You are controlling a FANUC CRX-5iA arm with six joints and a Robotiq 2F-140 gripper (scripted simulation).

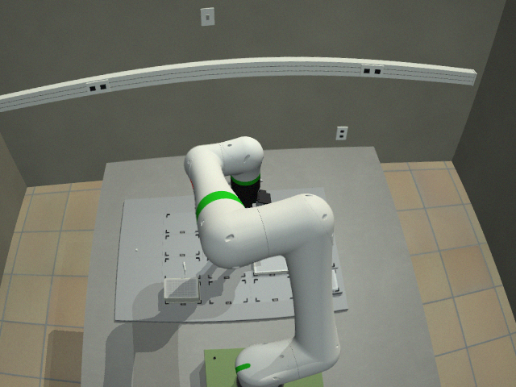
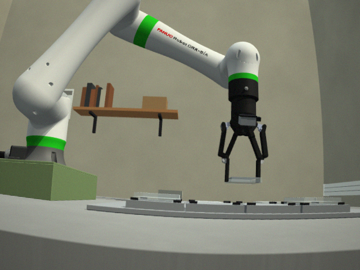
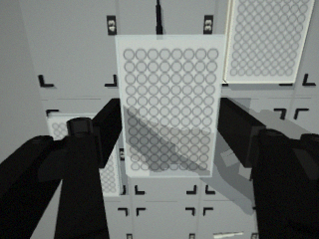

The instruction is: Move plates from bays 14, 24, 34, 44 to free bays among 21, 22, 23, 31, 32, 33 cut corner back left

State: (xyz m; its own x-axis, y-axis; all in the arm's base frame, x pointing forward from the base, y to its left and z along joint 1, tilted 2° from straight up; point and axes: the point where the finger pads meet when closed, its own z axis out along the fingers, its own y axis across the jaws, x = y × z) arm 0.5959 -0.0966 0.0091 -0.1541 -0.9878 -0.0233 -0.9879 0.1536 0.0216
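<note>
Right now my hand is 25 cm to the right of the thin white stick, 9 cm above it and 7 cm past it. Round my hand: dark stick 9 cm to the right, 9 cm below; then white scrap 11 cm to the left, 10 cm below, 8 cm behind; then sealed 96-well plate 2 cm below.
</note>
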